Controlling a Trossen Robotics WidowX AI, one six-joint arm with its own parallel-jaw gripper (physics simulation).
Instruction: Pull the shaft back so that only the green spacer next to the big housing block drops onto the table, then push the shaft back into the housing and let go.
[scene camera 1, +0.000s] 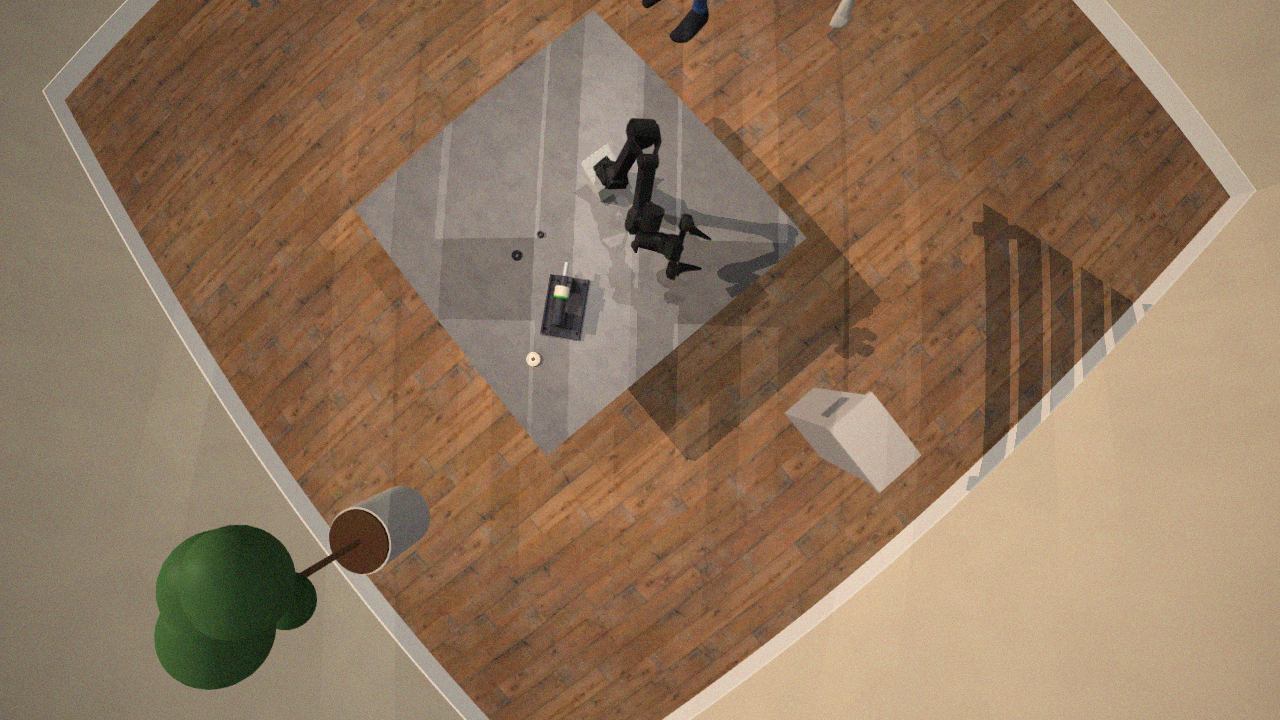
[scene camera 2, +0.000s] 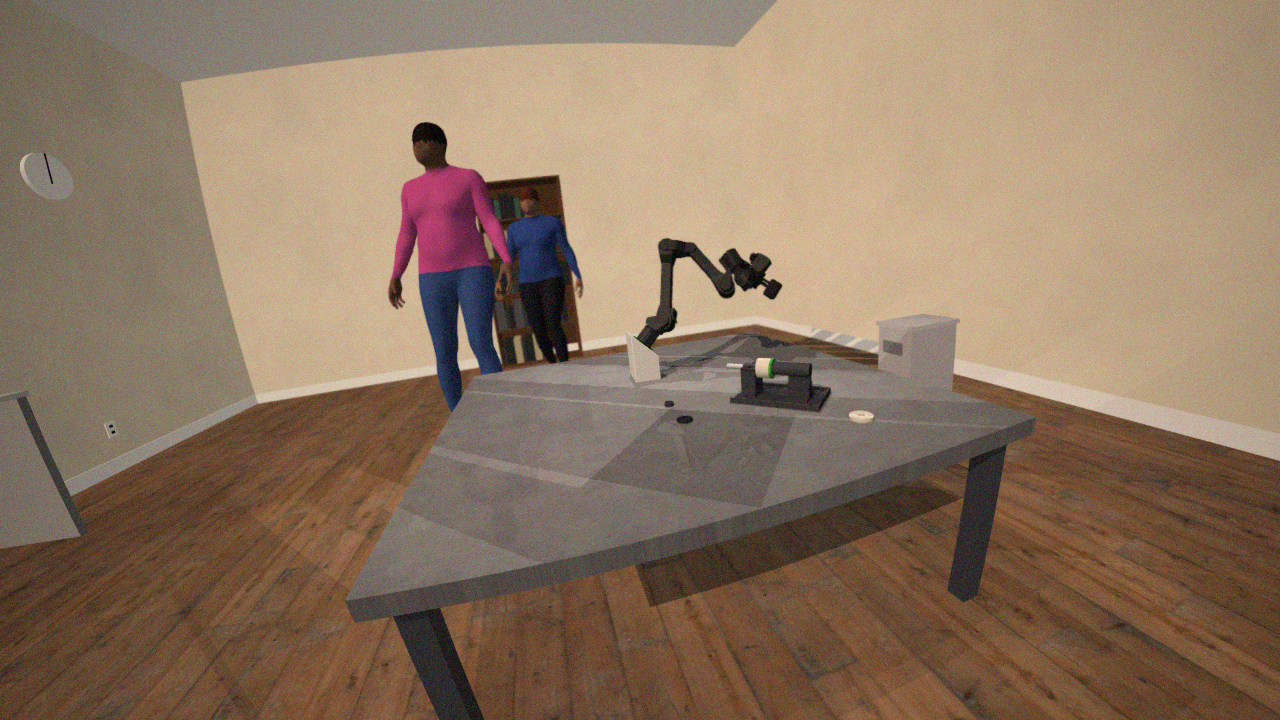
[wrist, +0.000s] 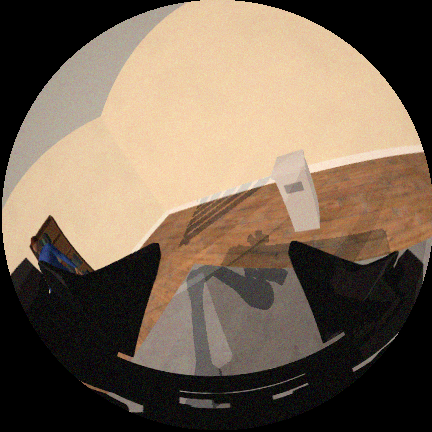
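Where they show: gripper, fingertip midpoint: (scene camera 1: 706, 254) (scene camera 2: 765, 279) (wrist: 226, 249); arm's base, link origin: (scene camera 1: 604, 169) (scene camera 2: 642, 343).
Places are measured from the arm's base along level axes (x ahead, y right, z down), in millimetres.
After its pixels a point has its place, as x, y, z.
The pale shaft (scene camera 1: 564, 267) @(335, -172, 32) (scene camera 2: 733, 365) @(336, -172, 33) sticks out of one end of the dark fixture (scene camera 1: 577, 332) (scene camera 2: 778, 402) on the table (scene camera 1: 487, 161) @(299, 405, 116) (scene camera 2: 501, 465) @(498, 456, 116). A cream spacer (scene camera 1: 561, 290) (scene camera 2: 762, 367) and the thin green spacer (scene camera 1: 559, 296) @(414, -248, 11) (scene camera 2: 771, 368) @(430, -235, 31) sit in line with it, between the small upright and the big dark housing block (scene camera 1: 558, 313) (scene camera 2: 793, 368). The green spacer is on the housing side. How far the shaft reaches inside is hidden. My gripper (scene camera 1: 704, 253) @(-16, -491, -164) (scene camera 2: 770, 275) @(-16, -491, -164) (wrist: 226, 249) @(-16, -491, -164) is open and empty, raised above the table and well apart from the fixture, pointing away from it.
A small dark ring (scene camera 1: 540, 234) @(324, 11, 106) (scene camera 2: 668, 403) @(335, 25, 106), a dark disc (scene camera 1: 516, 255) @(453, 11, 111) (scene camera 2: 684, 419) @(462, 25, 110) and a cream disc (scene camera 1: 533, 359) @(643, -342, 108) (scene camera 2: 861, 416) @(659, -328, 107) lie near the fixture. A pale cabinet (scene camera 1: 850, 438) (scene camera 2: 921, 353) (wrist: 300, 200) stands beyond the table. Two people stand behind the table in the second scene view.
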